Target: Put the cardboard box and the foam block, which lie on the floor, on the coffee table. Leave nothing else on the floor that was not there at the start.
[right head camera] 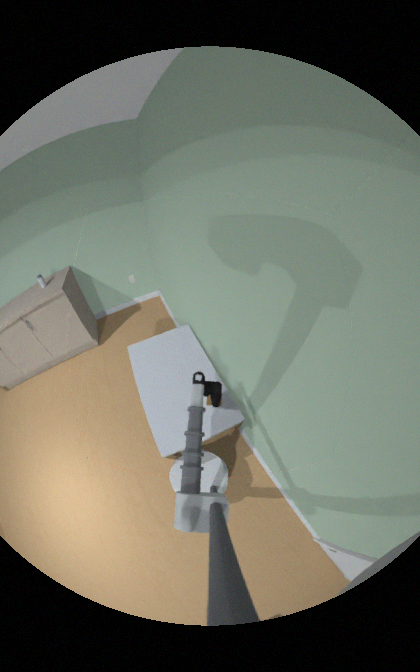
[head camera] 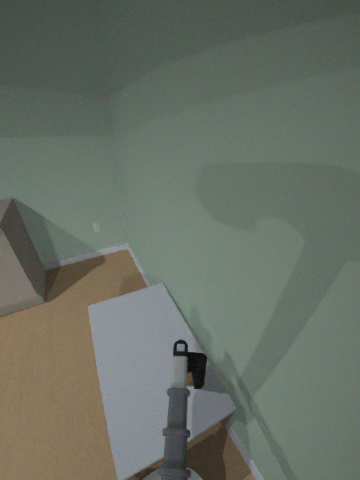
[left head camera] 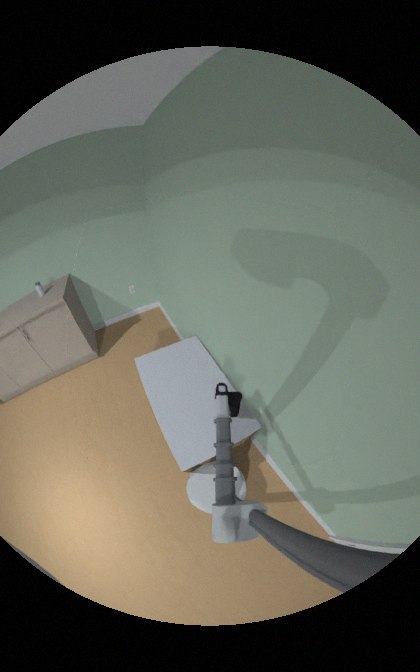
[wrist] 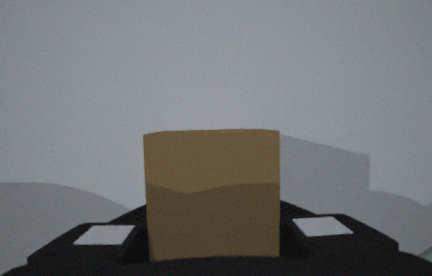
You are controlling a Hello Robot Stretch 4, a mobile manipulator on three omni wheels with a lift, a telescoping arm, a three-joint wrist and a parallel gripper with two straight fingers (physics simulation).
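Frame: origin at the robot's base, x back, y right, z up, level; millimetres.
Seen in the pictures: gripper, fingertip midpoint: (wrist: 213, 214).
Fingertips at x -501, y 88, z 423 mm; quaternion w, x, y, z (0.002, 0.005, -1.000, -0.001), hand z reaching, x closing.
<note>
A point is followed by its place in that frame.
My gripper (head camera: 196, 381) {z 423, x -501, y 88 mm} (left head camera: 233, 407) (right head camera: 215, 396) (wrist: 213, 214) {z 423, x -501, y 88 mm} points down over the coffee table, near its wall side. It is shut on the brown cardboard box (head camera: 190, 379) {z 474, x -483, y 54 mm} (right head camera: 210, 400) (wrist: 212, 160) {z 474, x -500, y 45 mm}, which stands out between the two fingers in the wrist view. The coffee table (head camera: 130, 350) {z 423, x -630, y -279 mm} (left head camera: 167, 400) (right head camera: 157, 390) (wrist: 215, 65) {z 423, x -504, y -8 mm} has a pale grey top that fills the wrist view behind the box. A shadow lies on the top right beside the box. Whether the box touches the top I cannot tell. The foam block does not show in these views.
A green wall (head camera: 280, 300) {z 1097, x -464, y 273 mm} runs along the table's right side. A beige cabinet (head camera: 20, 265) (left head camera: 45, 340) (right head camera: 45, 330) stands at the left, with a small can (left head camera: 40, 289) (right head camera: 42, 281) on it. My round white base (left head camera: 200, 487) (right head camera: 179, 475) is by the table's near edge.
</note>
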